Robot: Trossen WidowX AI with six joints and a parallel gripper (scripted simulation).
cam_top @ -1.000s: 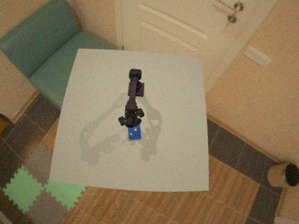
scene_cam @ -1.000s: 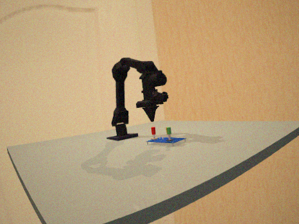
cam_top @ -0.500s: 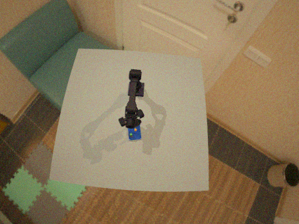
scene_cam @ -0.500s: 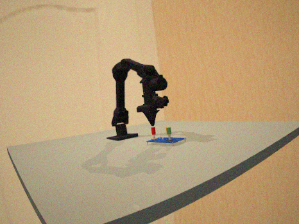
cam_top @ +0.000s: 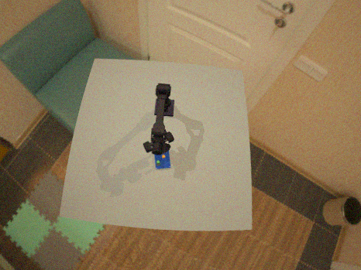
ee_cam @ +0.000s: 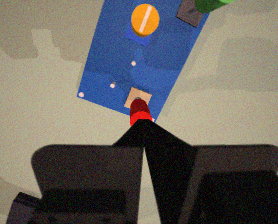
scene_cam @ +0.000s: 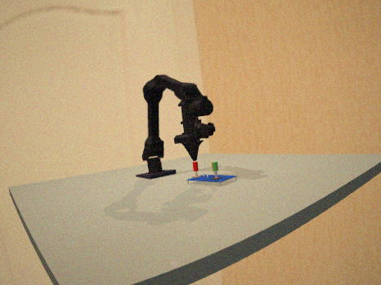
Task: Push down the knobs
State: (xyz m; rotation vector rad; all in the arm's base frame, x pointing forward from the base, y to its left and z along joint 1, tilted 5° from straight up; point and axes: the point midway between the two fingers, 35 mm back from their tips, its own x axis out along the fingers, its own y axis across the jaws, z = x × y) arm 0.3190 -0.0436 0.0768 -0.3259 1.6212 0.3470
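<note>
My gripper tip is now 2 cm above the red knob. Also, from my gripper tip: orange knob (6 cm ahead, 3 cm to the left, 2 cm below).
</note>
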